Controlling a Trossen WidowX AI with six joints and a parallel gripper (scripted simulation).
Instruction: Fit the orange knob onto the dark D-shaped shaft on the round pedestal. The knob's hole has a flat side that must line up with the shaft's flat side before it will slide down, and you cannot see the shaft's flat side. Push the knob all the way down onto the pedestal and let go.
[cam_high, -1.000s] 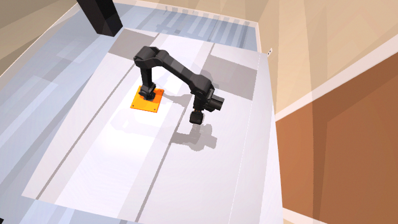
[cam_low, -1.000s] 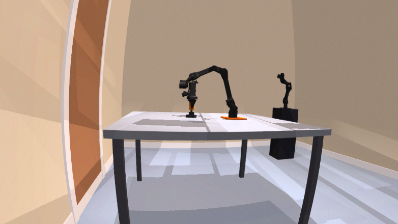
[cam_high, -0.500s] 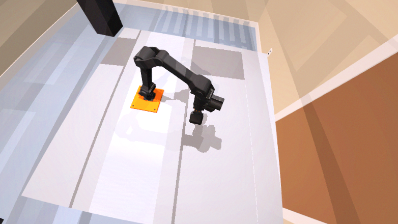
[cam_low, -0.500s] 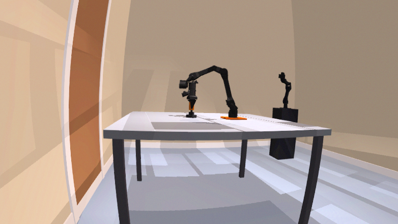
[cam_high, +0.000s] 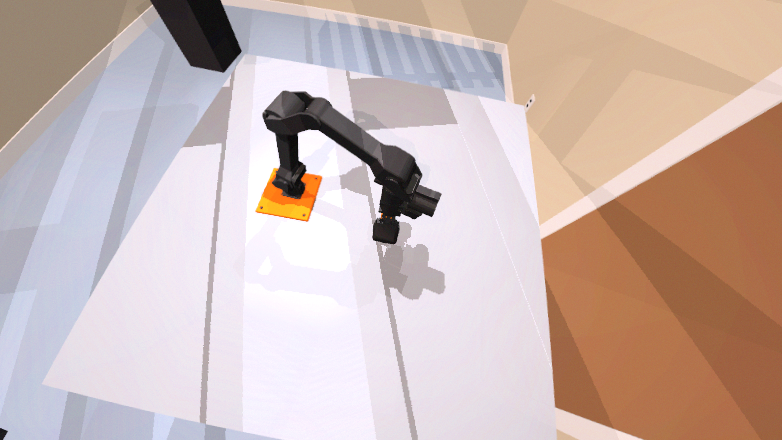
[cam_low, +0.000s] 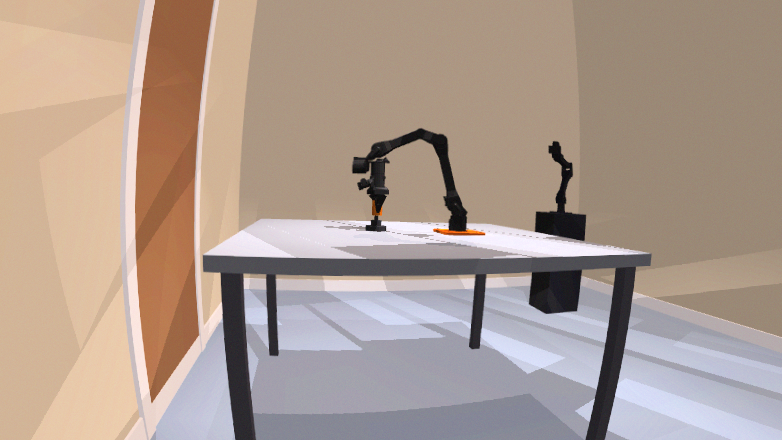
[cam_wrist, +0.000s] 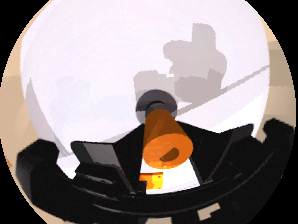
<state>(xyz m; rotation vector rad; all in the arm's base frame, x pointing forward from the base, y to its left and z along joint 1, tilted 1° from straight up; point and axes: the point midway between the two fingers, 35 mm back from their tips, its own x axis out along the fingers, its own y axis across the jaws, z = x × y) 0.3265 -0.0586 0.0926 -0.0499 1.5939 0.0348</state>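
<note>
Right now my gripper tip is 20 mm below the orange knob. The rest, counted from my gripper tip: round pedestal (40 mm below).
</note>
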